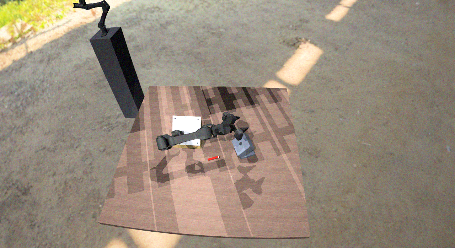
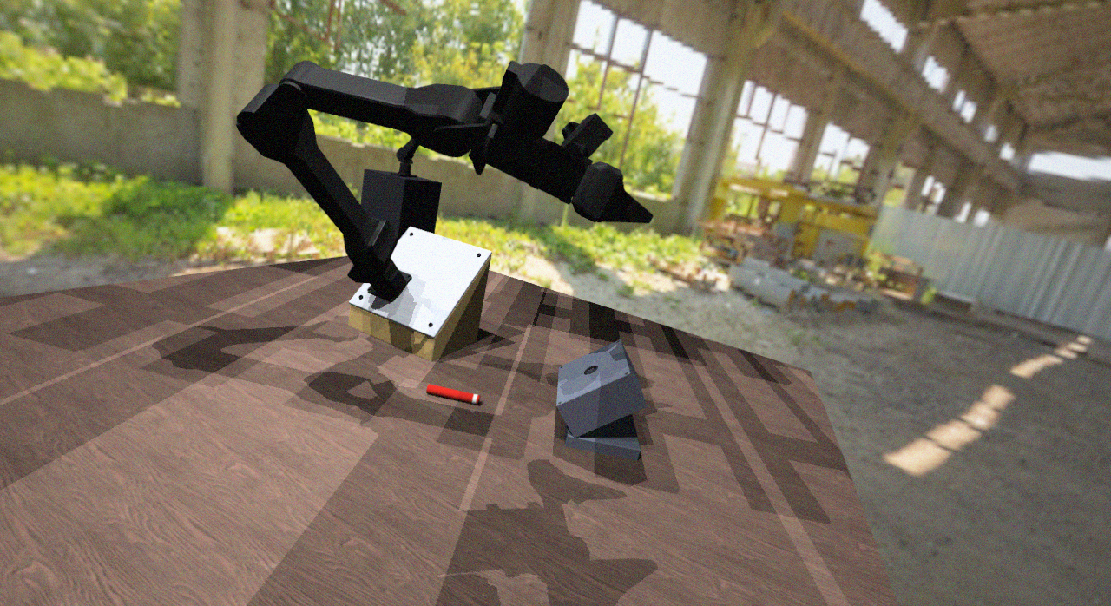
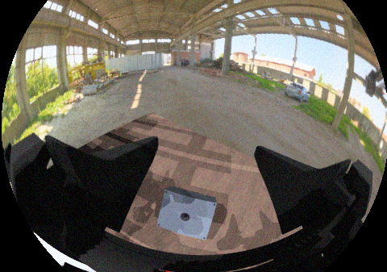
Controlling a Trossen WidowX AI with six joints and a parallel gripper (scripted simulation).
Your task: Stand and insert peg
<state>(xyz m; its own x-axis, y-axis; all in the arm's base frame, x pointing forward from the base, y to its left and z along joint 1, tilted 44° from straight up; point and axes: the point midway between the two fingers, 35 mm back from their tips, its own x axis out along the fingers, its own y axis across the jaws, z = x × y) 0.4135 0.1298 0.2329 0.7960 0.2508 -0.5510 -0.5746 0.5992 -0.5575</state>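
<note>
The red peg lies 320 mm below my gripper tip, 180 mm behind it and 50 mm to the right of it. From my gripper tip the other things lie so: grey sloped panel (260 mm below, 20 mm to the left).
</note>
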